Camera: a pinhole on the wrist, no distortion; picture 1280 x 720 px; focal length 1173.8 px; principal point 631.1 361.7 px. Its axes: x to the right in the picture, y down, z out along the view. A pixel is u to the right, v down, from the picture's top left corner.
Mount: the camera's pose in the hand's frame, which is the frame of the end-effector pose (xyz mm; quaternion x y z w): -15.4 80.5 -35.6 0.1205 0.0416 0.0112 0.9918
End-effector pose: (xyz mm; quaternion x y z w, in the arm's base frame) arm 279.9 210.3 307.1 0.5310 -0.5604 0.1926 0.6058
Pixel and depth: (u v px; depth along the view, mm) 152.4 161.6 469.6
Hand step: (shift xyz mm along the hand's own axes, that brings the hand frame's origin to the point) -165.2 -115.2 414.8
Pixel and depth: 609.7 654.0 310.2
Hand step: 4.5 81.4 283.5
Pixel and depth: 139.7 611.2 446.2
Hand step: -164.6 60.3 433.8
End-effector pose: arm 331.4 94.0 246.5 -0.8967 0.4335 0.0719 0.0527
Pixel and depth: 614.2 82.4 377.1
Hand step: 12.4 -96.6 308.1
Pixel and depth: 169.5 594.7 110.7
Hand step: -49.6 74.1 80.2
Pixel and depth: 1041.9 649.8 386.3
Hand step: 151.1 84.9 350.1
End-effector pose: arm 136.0 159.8 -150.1 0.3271 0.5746 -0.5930 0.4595
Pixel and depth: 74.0 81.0 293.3
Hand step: -128.2 -61.9 242.4
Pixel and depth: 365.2 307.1 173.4
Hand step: -39.7 30.1 133.4
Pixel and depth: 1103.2 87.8 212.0
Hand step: 88.2 -15.2 150.8
